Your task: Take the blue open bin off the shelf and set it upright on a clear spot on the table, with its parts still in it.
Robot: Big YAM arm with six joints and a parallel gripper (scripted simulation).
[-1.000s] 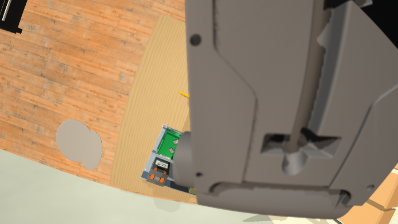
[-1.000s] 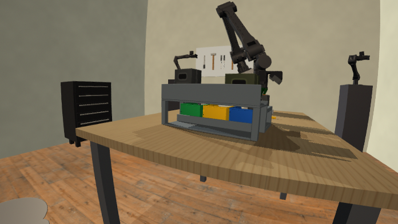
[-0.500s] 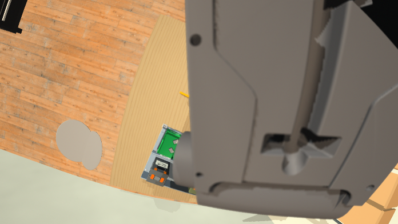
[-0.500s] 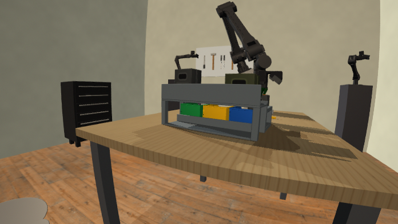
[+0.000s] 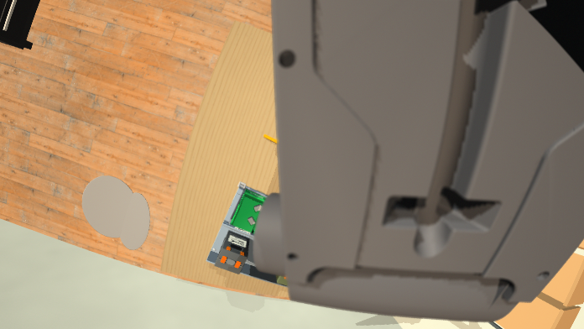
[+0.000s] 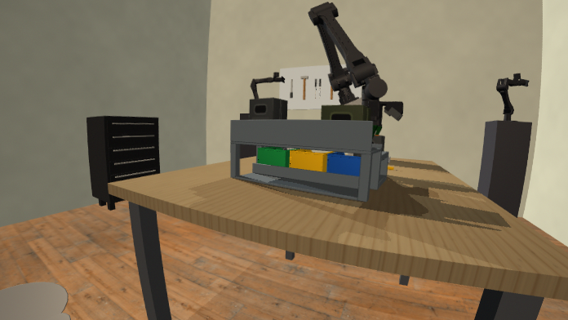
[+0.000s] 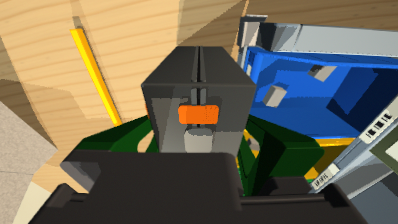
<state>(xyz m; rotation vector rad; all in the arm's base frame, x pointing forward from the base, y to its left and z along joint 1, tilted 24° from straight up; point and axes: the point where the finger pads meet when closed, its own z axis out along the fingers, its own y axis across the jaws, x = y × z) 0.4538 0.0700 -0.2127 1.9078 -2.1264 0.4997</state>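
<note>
Now: hand 3 cm above the grey case. Round my hand: yellow rod (17 cm behind, 10 cm to the right, 9 cm below); yellow bin (14 cm ahead, 13 cm to the right, 5 cm below); blue open bin (15 cm ahead, 5 cm below, 2 cm to the right).
</note>
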